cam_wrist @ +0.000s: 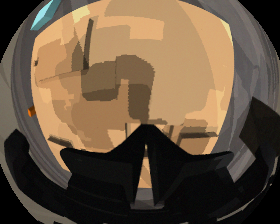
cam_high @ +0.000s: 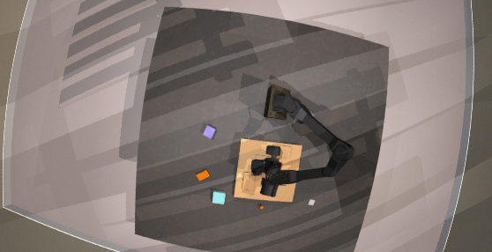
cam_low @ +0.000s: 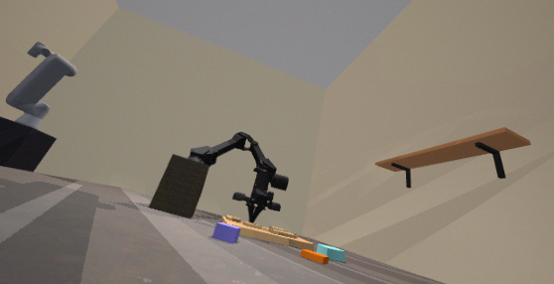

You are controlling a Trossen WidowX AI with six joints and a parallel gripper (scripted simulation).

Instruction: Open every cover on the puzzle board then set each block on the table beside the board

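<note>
Now: the puzzle board 3 cm ahead of my gripper tip and 1 cm to the right of it. The rest, counted from my gripper tip: purple block (28 cm to the right, 14 cm behind, 1 cm below); then cyan block (24 cm to the right, 19 cm ahead, 1 cm below); then tiny orange piece (24 cm ahead, 2 cm to the right, 1 cm below).
</note>
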